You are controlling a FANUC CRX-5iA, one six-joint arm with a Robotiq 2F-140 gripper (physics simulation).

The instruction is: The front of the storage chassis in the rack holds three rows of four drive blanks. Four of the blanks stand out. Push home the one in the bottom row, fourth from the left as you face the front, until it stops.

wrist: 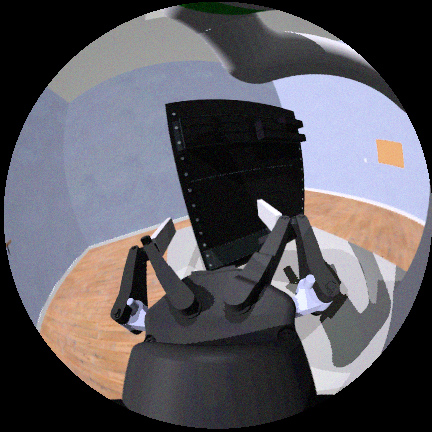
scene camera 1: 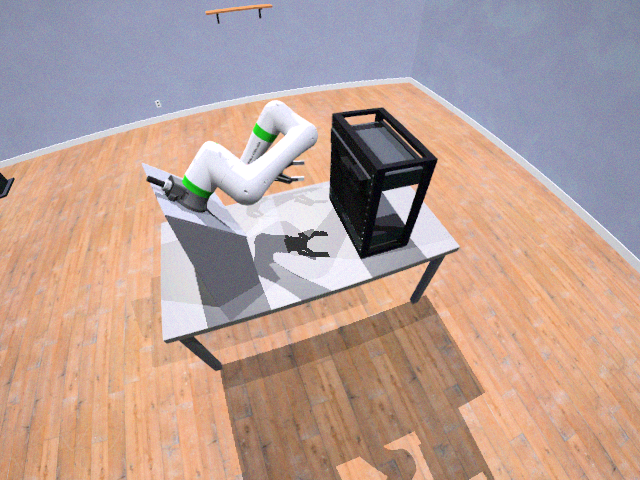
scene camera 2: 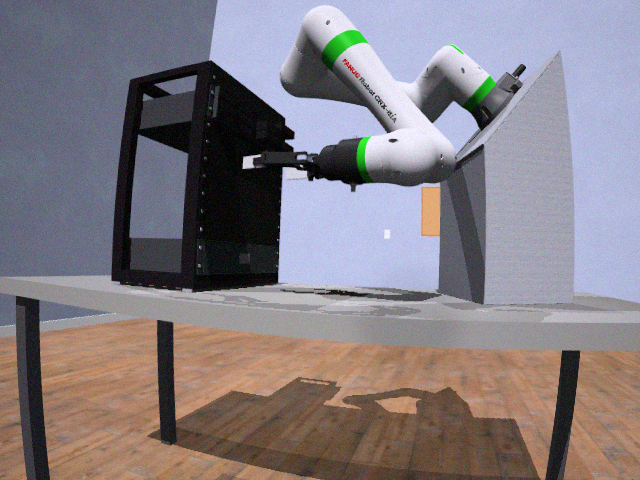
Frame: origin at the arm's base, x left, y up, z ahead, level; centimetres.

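Seen in the pictures: gripper, fingertip midpoint: (wrist: 214, 216) (scene camera 1: 304, 170) (scene camera 2: 266, 169); arm's base, origin of the base link: (scene camera 1: 188, 201) (scene camera 2: 497, 111).
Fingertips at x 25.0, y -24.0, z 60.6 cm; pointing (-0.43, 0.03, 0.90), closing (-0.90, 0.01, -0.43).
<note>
Pixels of each thing's top centre, then the offset from my fingertips to it. "pt": a spot on its surface instead.
- black rack, middle of its top: (scene camera 2: 216, 99) (wrist: 228, 116) (scene camera 1: 379, 133) dx -26.0, dy +29.9, dz +26.9 cm
- raised blank, middle of its top: (scene camera 2: 257, 127) (wrist: 262, 126) (scene camera 1: 356, 161) dx -29.4, dy +20.3, dz +13.2 cm
- second unit, surface spot: (scene camera 2: 222, 258) (wrist: 236, 250) pt dx -11.5, dy -21.2, dz +14.9 cm
The black rack (scene camera 1: 371, 211) (scene camera 2: 194, 155) (wrist: 192, 207) stands on the table, with the storage chassis (scene camera 2: 168, 111) (wrist: 225, 130) in its upper part. The chassis front is very dark and its rows are hard to separate. In the wrist view, two dark blanks stand out at its right edge, an upper one (wrist: 298, 123) and a lower one (wrist: 302, 137); the lower one looks like the bottom row's fourth. Another raised blank (wrist: 259, 129) (scene camera 2: 262, 129) is left of them. My gripper (scene camera 1: 298, 171) (scene camera 2: 273, 168) (wrist: 214, 216) is open and empty, in front of the rack and lower than these blanks.
The grey table (scene camera 1: 310, 281) (scene camera 2: 361, 330) carries the rack and the sloped grey robot pedestal (scene camera 1: 222, 258) (scene camera 2: 527, 206). A second unit (scene camera 2: 222, 258) (wrist: 237, 248) sits at the rack's bottom. The white arm (scene camera 1: 284, 149) (scene camera 2: 408, 155) reaches across between pedestal and rack.
</note>
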